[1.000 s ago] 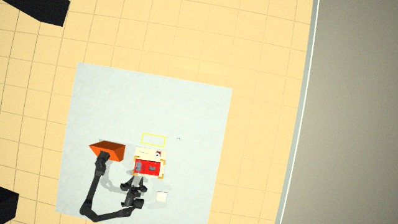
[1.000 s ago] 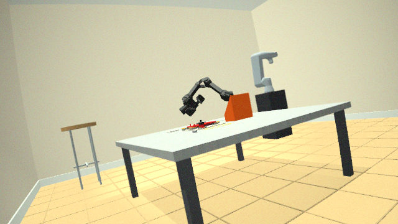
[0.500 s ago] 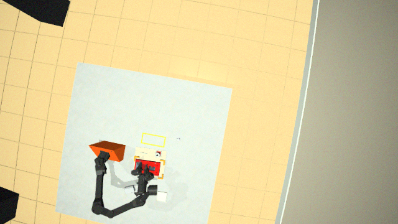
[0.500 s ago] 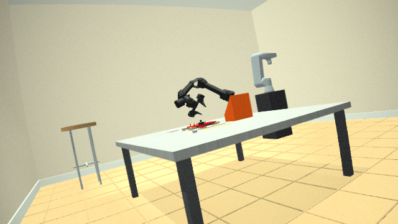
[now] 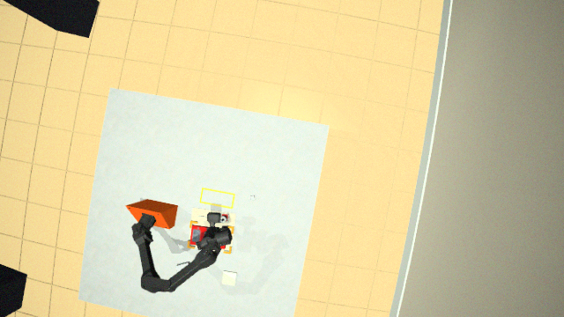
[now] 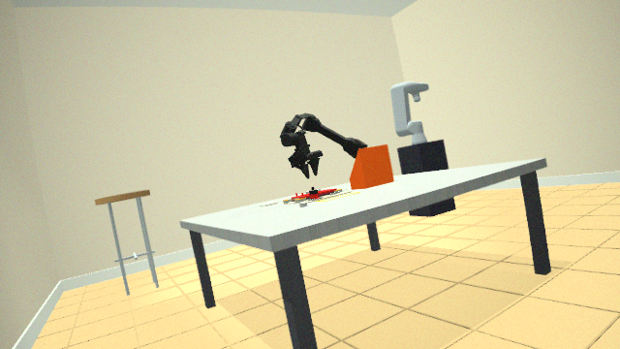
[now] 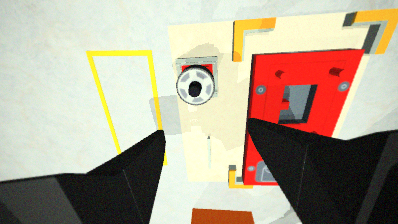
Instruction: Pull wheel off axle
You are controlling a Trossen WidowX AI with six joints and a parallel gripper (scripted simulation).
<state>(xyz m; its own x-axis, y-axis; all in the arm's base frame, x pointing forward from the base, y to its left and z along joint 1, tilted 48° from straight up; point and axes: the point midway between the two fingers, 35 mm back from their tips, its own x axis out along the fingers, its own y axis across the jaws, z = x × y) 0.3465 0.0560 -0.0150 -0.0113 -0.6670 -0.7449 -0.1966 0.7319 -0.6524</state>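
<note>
Right now my gripper tip is 1 cm short of the wheel, 1 cm to the right of it and 7 cm above it. Round my gripper tip: white square: 13 cm ahead, 32 cm to the right, 10 cm below.
</note>
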